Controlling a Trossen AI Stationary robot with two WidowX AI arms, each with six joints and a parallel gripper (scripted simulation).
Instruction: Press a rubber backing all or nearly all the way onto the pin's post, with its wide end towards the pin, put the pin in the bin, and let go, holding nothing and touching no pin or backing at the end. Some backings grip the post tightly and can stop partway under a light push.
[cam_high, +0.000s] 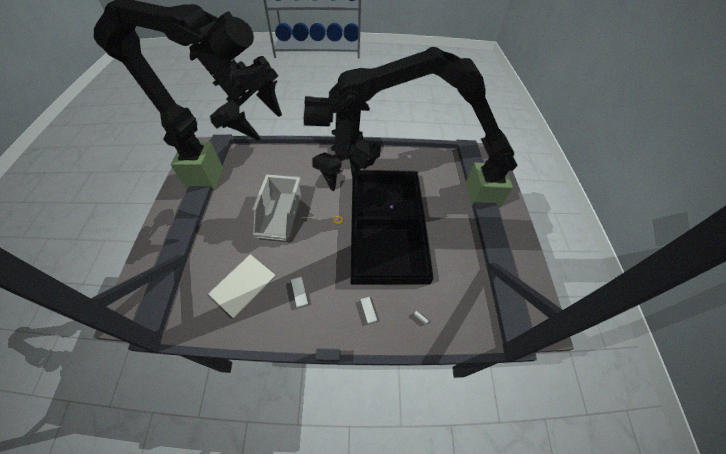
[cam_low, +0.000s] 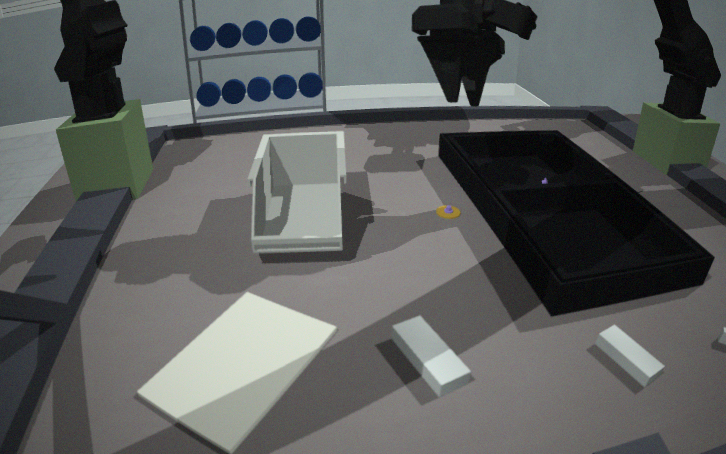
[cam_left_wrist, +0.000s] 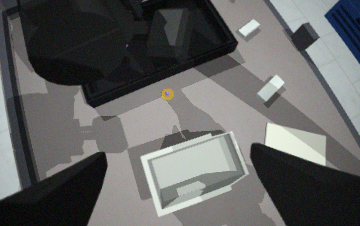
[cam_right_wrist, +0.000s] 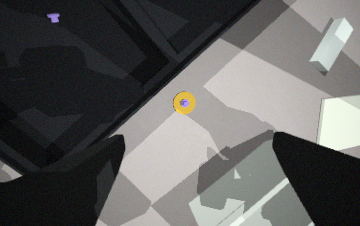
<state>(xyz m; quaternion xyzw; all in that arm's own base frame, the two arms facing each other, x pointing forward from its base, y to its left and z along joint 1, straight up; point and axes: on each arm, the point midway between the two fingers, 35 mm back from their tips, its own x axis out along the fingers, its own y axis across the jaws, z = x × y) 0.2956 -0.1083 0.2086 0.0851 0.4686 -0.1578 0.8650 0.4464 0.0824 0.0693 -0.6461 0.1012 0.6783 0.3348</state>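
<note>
Now: the yellow pin 4 cm behind my left hand, 17 cm to the right of it and 32 cm below it. From my left hand the other things lie so: cream flat plate 27 cm behind, 6 cm to the left, 32 cm below; then black tray 5 cm behind, 31 cm to the right, 31 cm below; then white bin 4 cm behind, 1 cm to the left, 29 cm below.
</note>
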